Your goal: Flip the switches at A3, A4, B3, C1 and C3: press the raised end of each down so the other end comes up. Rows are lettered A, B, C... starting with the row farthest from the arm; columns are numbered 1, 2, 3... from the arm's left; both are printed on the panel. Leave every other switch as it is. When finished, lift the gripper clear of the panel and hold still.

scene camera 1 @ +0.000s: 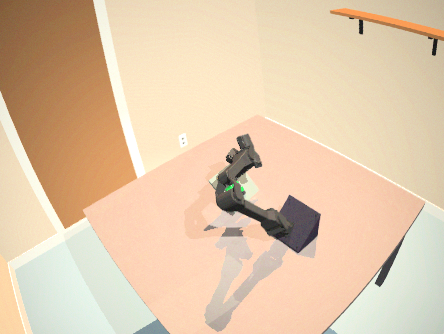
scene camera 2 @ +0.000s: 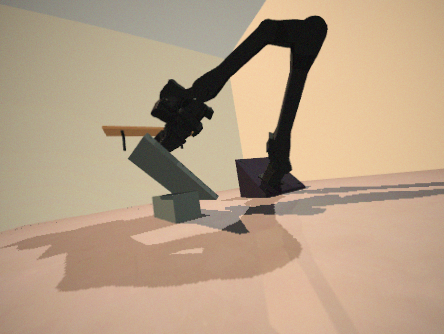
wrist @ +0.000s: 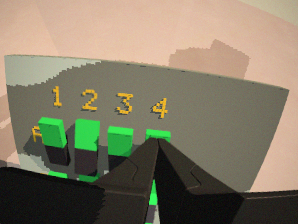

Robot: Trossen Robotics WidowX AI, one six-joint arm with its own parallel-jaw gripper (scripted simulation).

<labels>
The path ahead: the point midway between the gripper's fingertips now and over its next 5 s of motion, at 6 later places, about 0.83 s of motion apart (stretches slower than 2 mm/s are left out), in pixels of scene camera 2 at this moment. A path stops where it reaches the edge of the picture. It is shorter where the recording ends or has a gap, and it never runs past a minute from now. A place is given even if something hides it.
My gripper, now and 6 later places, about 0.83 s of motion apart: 154,157; 163,149; 180,155; 172,165; 171,166; 170,167; 192,152
</labels>
